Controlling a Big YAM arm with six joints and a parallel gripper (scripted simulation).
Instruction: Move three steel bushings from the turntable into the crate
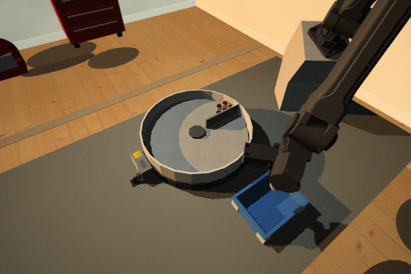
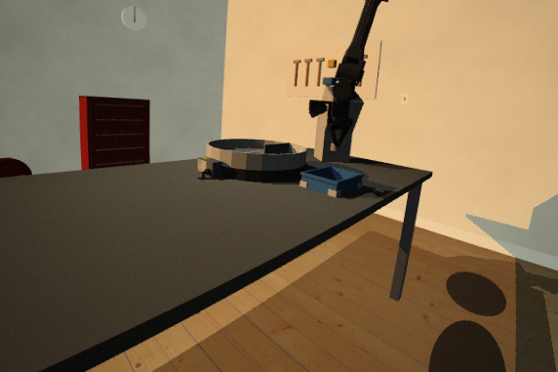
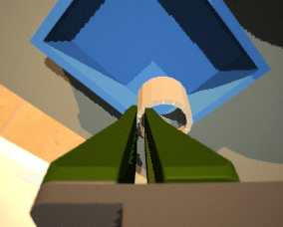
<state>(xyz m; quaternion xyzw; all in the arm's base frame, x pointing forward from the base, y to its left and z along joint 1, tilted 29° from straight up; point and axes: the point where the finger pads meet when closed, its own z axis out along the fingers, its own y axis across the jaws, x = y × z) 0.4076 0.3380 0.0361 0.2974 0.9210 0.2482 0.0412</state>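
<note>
Right now the blue crate is 130 mm below my hand, 10 mm to the right of it and 10 mm behind it. Also, from my hand: round turntable: 350 mm to the right, 110 mm ahead, 100 mm below.
</note>
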